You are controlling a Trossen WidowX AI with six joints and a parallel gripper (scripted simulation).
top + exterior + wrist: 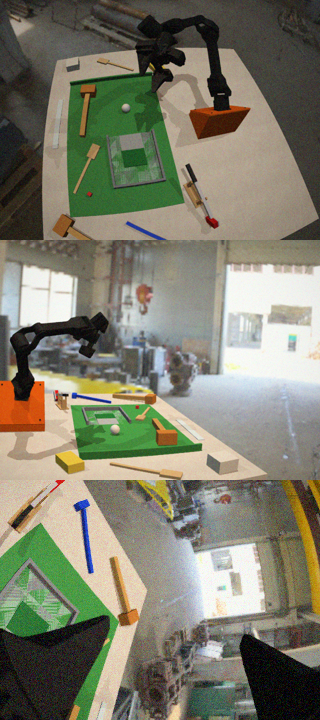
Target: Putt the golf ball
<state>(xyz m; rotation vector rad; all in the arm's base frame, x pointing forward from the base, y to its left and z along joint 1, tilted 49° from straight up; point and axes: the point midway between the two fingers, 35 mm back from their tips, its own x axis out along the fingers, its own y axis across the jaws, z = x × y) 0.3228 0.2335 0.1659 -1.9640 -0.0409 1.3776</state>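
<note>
The wooden stand is 36 cm below my gripper tip, 26 cm to the left of it and 18 cm behind it. The rest, counted from my gripper tip: green mat 39 cm below, 12 cm ahead, 7 cm to the right; then red putter 34 cm below, 29 cm to the left, 19 cm behind; then white golf ball 37 cm below, 20 cm to the right, 6 cm ahead.
</note>
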